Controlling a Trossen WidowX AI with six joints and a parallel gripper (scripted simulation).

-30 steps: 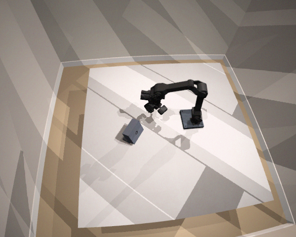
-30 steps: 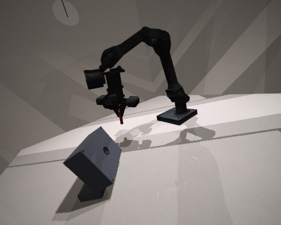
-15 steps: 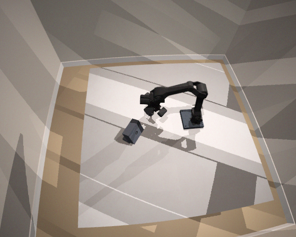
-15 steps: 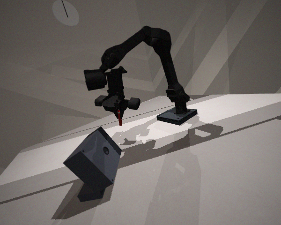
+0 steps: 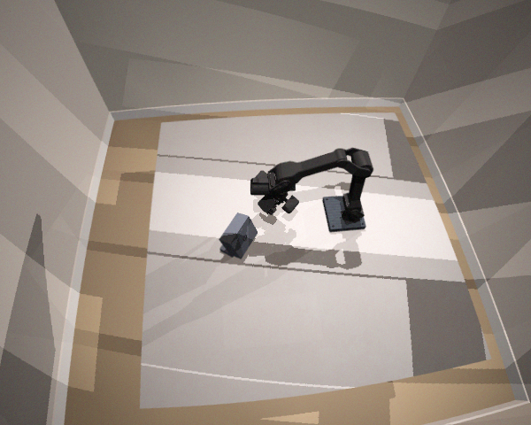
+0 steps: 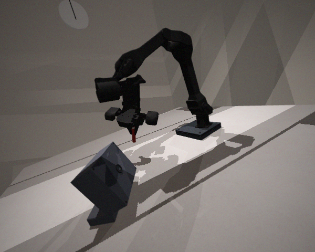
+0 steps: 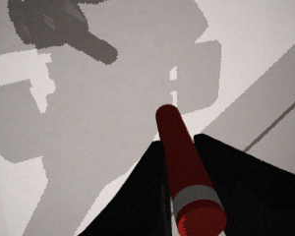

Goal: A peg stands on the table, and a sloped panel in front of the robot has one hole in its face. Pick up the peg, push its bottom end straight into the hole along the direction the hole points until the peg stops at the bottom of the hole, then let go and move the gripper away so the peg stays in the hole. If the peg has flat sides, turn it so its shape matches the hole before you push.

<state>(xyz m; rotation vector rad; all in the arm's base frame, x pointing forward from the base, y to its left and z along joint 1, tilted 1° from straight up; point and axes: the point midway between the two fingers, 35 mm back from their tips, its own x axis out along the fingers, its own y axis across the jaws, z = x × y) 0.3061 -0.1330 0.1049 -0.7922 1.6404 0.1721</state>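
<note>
The sloped panel is 17 cm ahead of my gripper tip, 12 cm to the left of it and 2 cm below it. Also, from my gripper tip: red peg: 1 cm to the left, 2 cm above.
</note>
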